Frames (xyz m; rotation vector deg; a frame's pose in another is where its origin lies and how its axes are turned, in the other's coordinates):
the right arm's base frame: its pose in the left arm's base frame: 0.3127 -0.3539 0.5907 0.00 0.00 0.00
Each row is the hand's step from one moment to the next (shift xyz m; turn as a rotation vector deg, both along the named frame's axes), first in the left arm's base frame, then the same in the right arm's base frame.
Working: the left arm's base frame: its pose in the right arm's base frame: -0.3127 0.3539 -0.5907 0.00 0.00 0.00

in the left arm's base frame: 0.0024 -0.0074 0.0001 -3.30 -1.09 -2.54
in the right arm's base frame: 0.0024 -0.0074 0.0001 -3.30 -1.09 -2.54
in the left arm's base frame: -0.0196 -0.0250 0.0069 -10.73 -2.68 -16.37
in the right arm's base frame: -0.0196 -0.0250 0.0069 -10.73 -2.68 -16.37
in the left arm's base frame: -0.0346 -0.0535 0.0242 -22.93 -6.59 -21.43
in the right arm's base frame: -0.0346 -0.0535 0.0242 -22.93 -6.59 -21.43
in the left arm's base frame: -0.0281 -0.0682 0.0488 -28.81 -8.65 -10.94
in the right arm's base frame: -0.0281 -0.0682 0.0488 -28.81 -8.65 -10.94
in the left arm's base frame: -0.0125 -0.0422 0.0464 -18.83 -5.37 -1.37
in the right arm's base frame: -0.0125 -0.0422 0.0464 -18.83 -5.37 -1.37
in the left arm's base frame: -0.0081 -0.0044 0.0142 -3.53 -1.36 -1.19
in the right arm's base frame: -0.0081 -0.0044 0.0142 -3.53 -1.36 -1.19
